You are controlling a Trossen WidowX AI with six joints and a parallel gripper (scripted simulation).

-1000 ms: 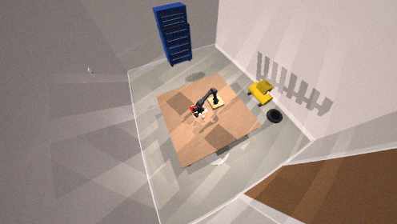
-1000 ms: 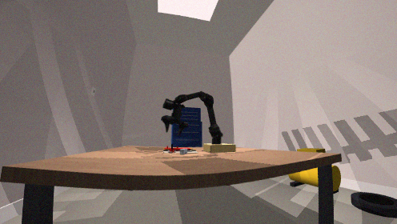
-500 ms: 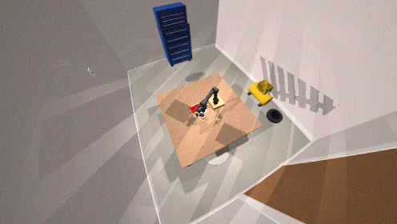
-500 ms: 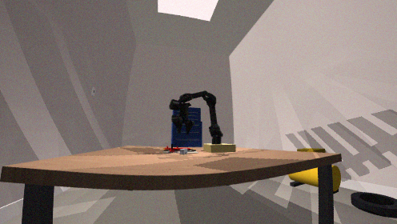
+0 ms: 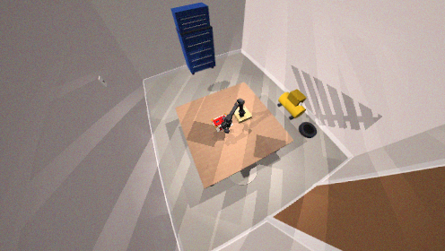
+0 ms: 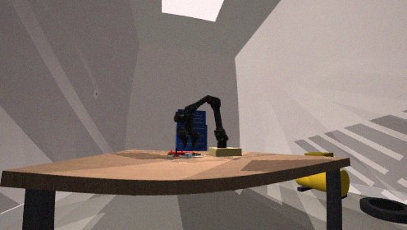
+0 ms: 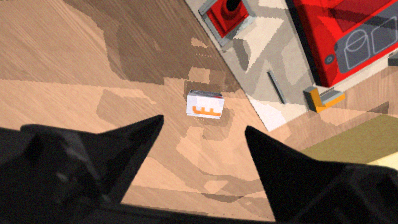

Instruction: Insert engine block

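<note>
Right now my gripper tip is 6 cm above the grey engine block. The rest, counted from my gripper tip: grey base plate 2 cm ahead, 19 cm to the right, 6 cm below.
</note>
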